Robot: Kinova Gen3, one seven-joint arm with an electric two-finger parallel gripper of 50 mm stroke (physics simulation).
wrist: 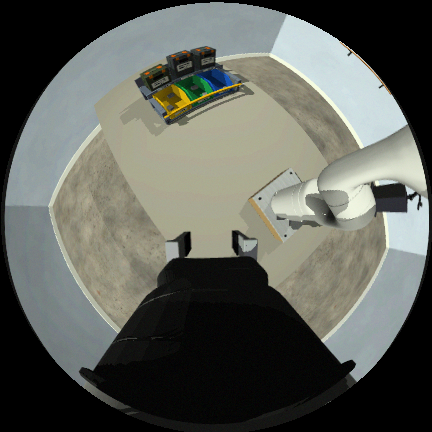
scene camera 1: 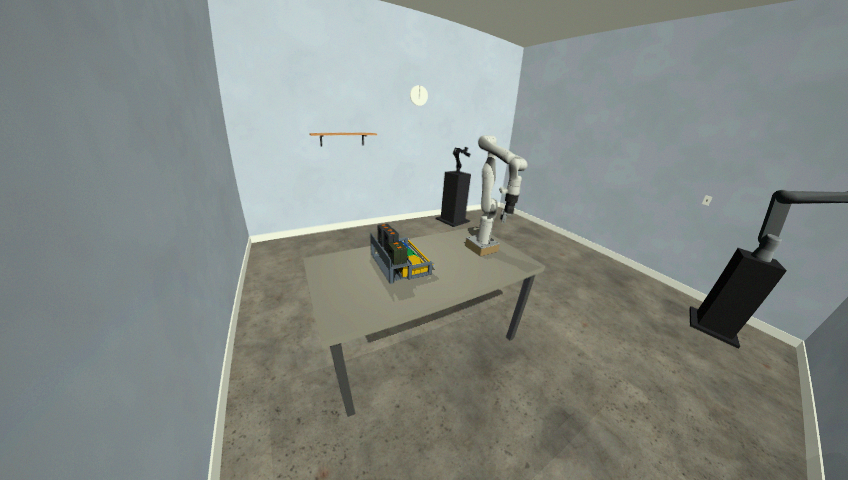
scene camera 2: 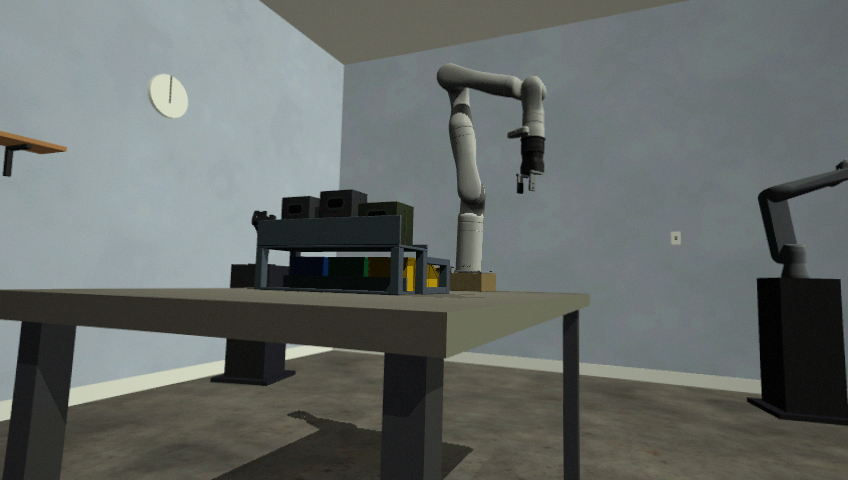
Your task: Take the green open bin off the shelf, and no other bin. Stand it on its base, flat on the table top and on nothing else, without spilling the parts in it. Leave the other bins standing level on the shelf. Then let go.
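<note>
The green open bin stands on the lower level of the shelf, between the yellow open bin and the blue open bin. Small grey parts show inside the green bin in the wrist view. The shelf stands on the table top. My gripper is open and empty, pointing down, high above the table near the arm's base and well apart from the shelf.
Three dark closed boxes stand on the shelf's upper level, behind the open bins. A yellow bar runs along the front of the open bins. The arm's base block is on the table.
</note>
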